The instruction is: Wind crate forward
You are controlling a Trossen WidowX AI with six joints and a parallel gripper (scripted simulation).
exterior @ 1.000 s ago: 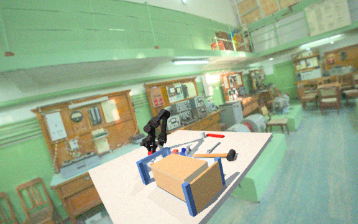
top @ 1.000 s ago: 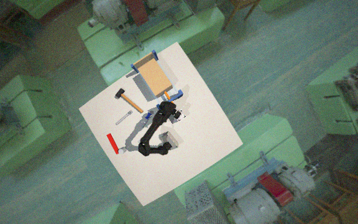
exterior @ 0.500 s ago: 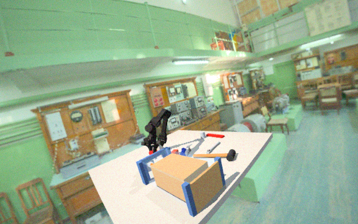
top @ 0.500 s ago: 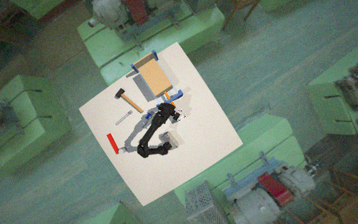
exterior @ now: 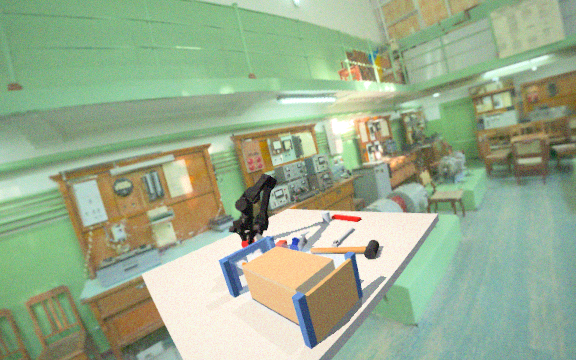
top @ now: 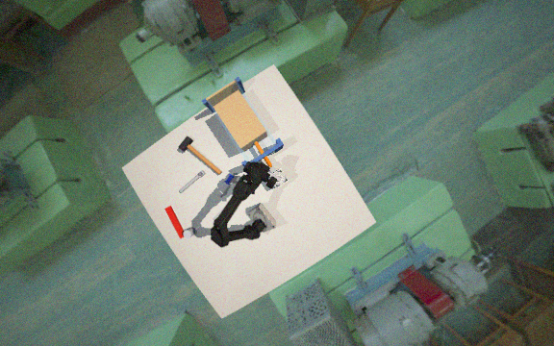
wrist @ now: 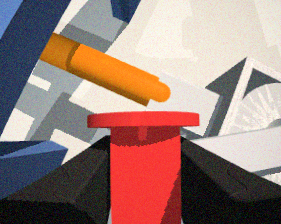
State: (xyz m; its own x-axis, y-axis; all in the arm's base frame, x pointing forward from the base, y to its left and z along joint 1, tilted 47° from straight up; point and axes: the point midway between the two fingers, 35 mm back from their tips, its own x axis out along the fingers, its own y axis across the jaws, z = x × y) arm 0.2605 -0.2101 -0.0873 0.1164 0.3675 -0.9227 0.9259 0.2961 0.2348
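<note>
The blue steel frame is 70 mm ahead of my gripper tip, 40 mm to the right of it and 30 mm below it. From my gripper tip the other things lie so: blue knob (80 mm ahead, 230 mm to the left, 90 mm below); then red knob (10 mm behind, 20 mm to the left); then winch (110 mm behind, 40 mm to the right, 100 mm below).
</note>
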